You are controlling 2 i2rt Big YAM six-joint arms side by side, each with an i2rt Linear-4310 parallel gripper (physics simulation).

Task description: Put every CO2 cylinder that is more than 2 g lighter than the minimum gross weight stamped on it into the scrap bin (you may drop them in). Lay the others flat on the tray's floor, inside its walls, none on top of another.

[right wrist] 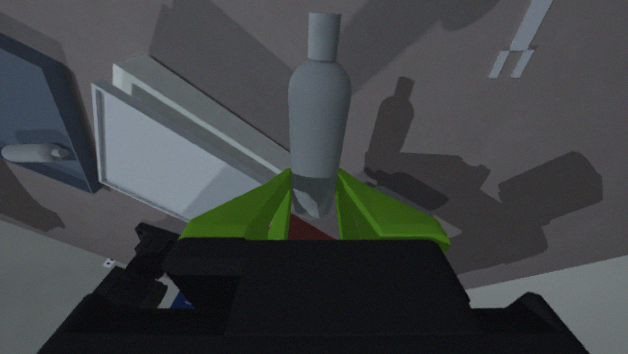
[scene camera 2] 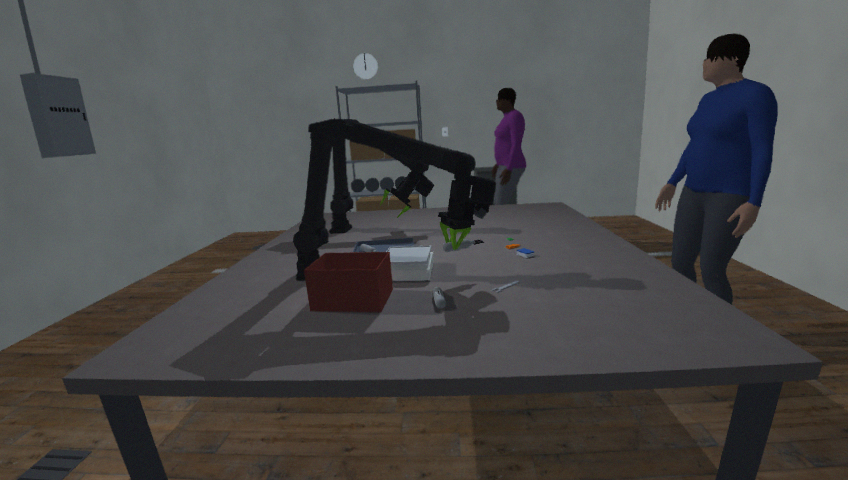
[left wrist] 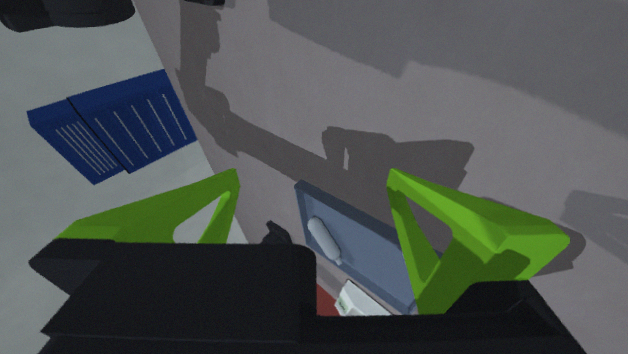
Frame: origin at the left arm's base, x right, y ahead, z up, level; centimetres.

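Where they show: left gripper, fingertip midpoint: [scene camera 2: 388,211] [left wrist: 313,176]; right gripper, fingertip midpoint: [right wrist: 313,176] [scene camera 2: 452,247]; left arm's base at its link origin: [scene camera 2: 341,230]; right arm's base at its link origin: [right wrist: 168,238] [left wrist: 283,237].
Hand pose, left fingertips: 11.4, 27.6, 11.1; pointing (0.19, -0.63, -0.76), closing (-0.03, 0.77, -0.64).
Note:
Each offset is from my left fingertips to the centre of the thing, as dx, dy, dz. Level surfaces: height alone.
My right gripper [scene camera 2: 455,243] [right wrist: 313,176] is shut on the lower end of a grey CO2 cylinder {+56.9, +32.6, +0.0} [right wrist: 320,115] and holds it above the table, its neck pointing away from the fingers. A second cylinder {+73.8, +26.8, -9.6} [scene camera 2: 439,298] lies on the table right of the red scrap bin {+72.4, +2.1, -5.1} [scene camera 2: 349,284] [right wrist: 306,230]. A third cylinder {+28.7, -3.5, -9.3} [scene camera 2: 366,247] [left wrist: 325,240] [right wrist: 30,152] lies in the blue-grey tray {+25.3, +1.9, -10.1} [left wrist: 370,252] [right wrist: 25,100]. The white scale [scene camera 2: 409,265] [right wrist: 150,155] has a bare plate; its display cannot be read. My left gripper [scene camera 2: 390,210] [left wrist: 313,176] is open and empty, high beyond the tray. No stamped weight is readable.
A wrench {+64.3, +46.3, -10.9} [scene camera 2: 505,286] [right wrist: 525,32] lies on the table {dz -11.1} [scene camera 2: 595,333]. A blue and white box {+35.6, +56.2, -10.2} [scene camera 2: 525,253], an orange item {+25.1, +53.3, -10.6} [scene camera 2: 512,246] and a black item {+17.3, +39.3, -10.8} [scene camera 2: 477,242] lie farther back. Two people [scene camera 2: 728,136] [scene camera 2: 509,142] stand beyond the table's edges.

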